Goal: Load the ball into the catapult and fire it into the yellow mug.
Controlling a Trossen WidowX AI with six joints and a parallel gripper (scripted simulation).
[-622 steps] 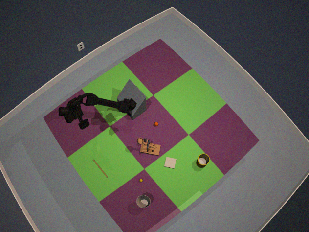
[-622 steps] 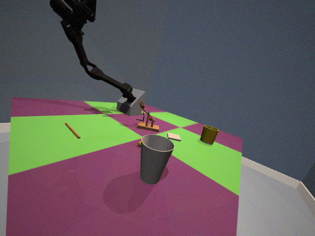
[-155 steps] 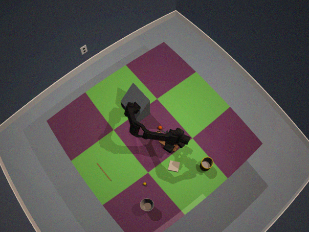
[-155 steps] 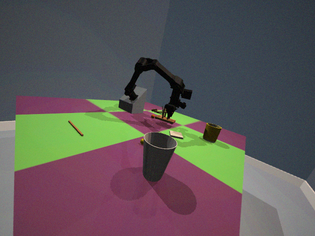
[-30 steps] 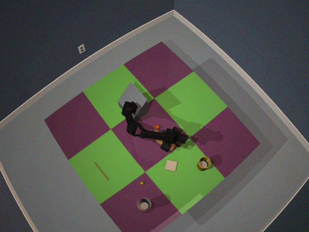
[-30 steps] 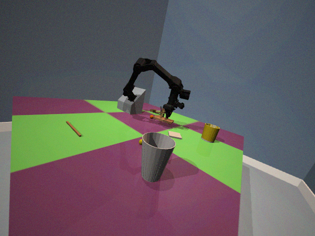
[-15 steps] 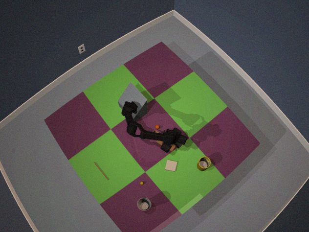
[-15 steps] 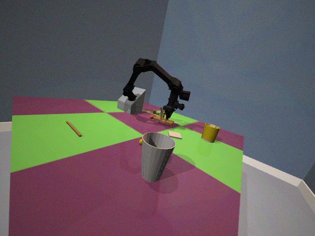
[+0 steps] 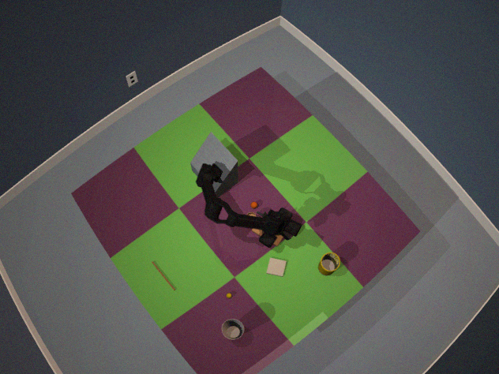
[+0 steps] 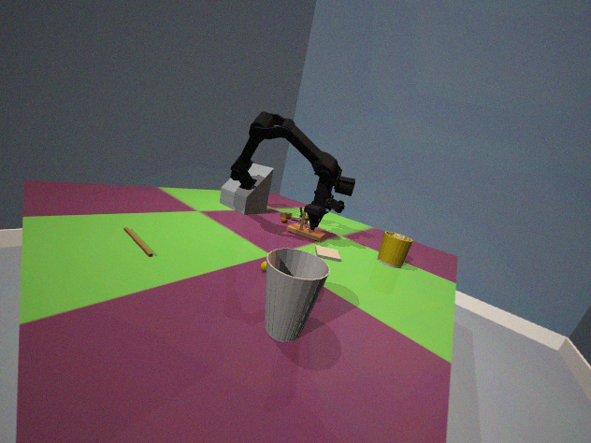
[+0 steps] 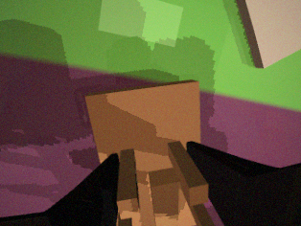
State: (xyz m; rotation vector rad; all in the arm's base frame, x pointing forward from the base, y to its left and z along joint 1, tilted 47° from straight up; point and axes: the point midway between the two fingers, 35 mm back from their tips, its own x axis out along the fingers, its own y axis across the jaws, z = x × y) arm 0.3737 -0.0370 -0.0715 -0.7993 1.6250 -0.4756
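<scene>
Now: the orange ball 170 mm behind my gripper tip, 30 mm to the left of it and 20 mm below it. The rest, counted from my gripper tip: flat beige tile 120 mm ahead, 100 mm to the right, 30 mm below; then wooden catapult 60 mm behind, 20 mm above, 10 mm to the right; then yellow mug 280 mm ahead, 70 mm to the left, 10 mm below.
</scene>
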